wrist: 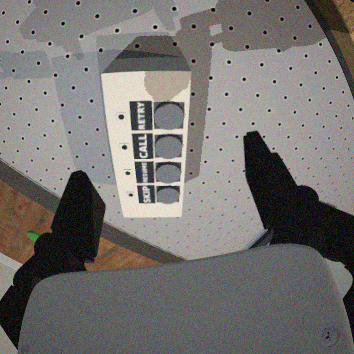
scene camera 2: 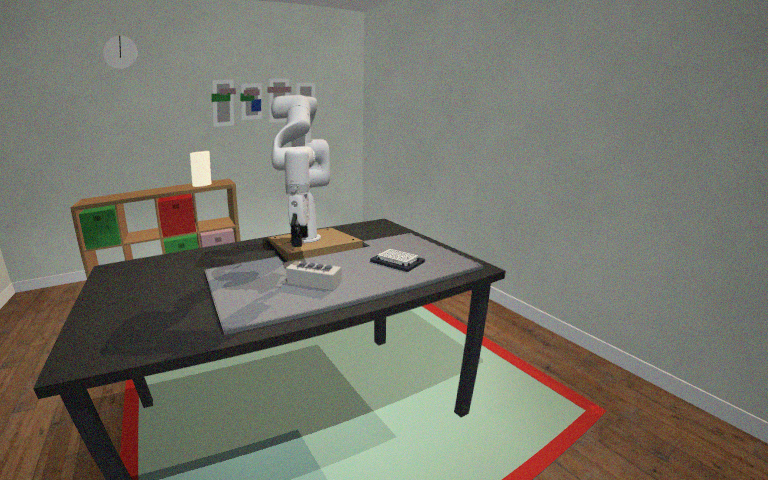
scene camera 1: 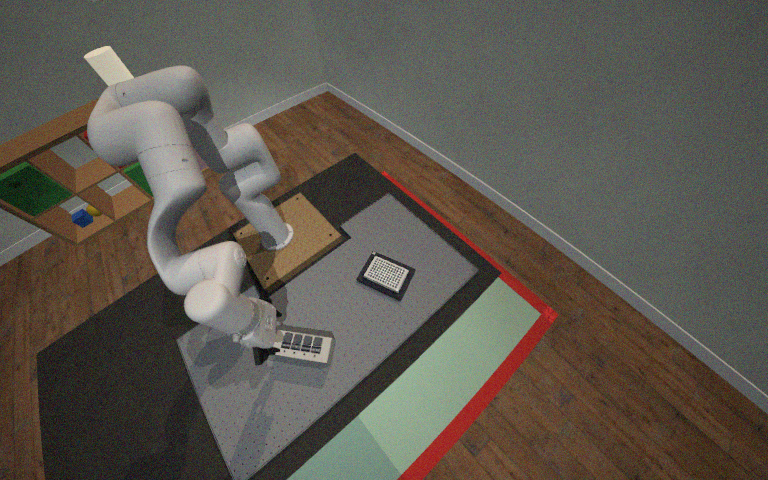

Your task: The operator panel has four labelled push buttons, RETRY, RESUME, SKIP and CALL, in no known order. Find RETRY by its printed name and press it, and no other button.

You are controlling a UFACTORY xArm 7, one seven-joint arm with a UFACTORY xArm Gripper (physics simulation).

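Places are measured from the arm's base along level axes (x left, y back, z up), in metres.
Pixels of known places: gripper, fingertip midpoint: [wrist: 165, 171] [scene camera 2: 300, 241] [scene camera 1: 275, 333]; arm's base, origin of the base link: [scene camera 2: 306, 239] [scene camera 1: 278, 236].
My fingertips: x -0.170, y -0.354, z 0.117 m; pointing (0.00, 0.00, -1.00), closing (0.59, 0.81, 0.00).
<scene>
Ahead of a thing's pixels: the offset from my fingertips to its middle. Level surfaces: height alone.
The operator panel {dx +0.020, dy -0.048, dz -0.102 m} [scene camera 1: 326, 346] [scene camera 2: 311, 277] [wrist: 150, 210] is a cream box on the grey perforated mat. In the wrist view its round grey buttons run in a column, with printed names to their left: RETRY {dx +0.006, dy -0.001, dz -0.077 m} [wrist: 169, 116] at the top, then CALL {dx +0.025, dy -0.025, dz -0.077 m} [wrist: 168, 146], RESUME {dx +0.044, dy -0.048, dz -0.077 m} [wrist: 167, 172] and SKIP {dx +0.063, dy -0.071, dz -0.077 m} [wrist: 167, 194] at the bottom. The names are too small to read in the scene views. My gripper [scene camera 1: 277, 332] [scene camera 2: 300, 237] [wrist: 165, 171] is open and empty, above the panel and apart from it. In scene camera 1 it hangs at the panel's left end.
A white plate with many small holes {dx +0.358, dy -0.044, dz -0.111 m} [scene camera 1: 387, 273] [scene camera 2: 398, 256] sits on a black holder on the mat {dz -0.129 m} [scene camera 1: 436, 254] [scene camera 2: 243, 311], to the right of the panel in the scene views. The wooden base board [scene camera 1: 311, 226] [scene camera 2: 339, 240] carries the arm behind the mat.
</scene>
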